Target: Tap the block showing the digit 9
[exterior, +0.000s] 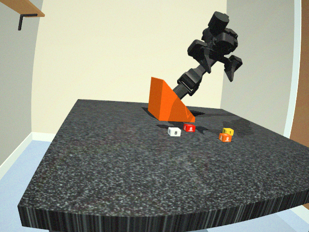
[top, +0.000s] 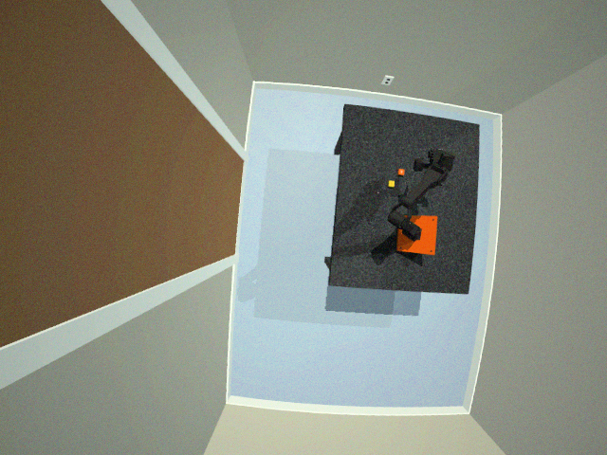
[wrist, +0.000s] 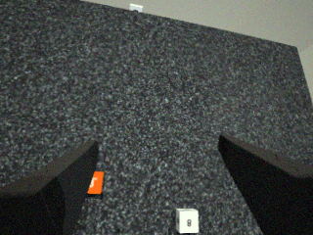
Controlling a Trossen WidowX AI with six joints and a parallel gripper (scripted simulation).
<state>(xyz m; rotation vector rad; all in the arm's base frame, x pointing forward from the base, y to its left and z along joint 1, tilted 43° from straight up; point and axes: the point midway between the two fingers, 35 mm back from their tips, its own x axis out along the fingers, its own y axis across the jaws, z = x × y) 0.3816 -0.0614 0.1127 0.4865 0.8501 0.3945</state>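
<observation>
Right now my gripper tip is 19 cm above the orange block, 7 cm to the right of it and 4 cm past it. The rest, counted from my gripper tip: white block 19 cm below, 10 cm to the right, 9 cm behind; yellow block 19 cm below, 12 cm to the left, 12 cm behind; red block 19 cm below, 16 cm behind, 3 cm to the right.
</observation>
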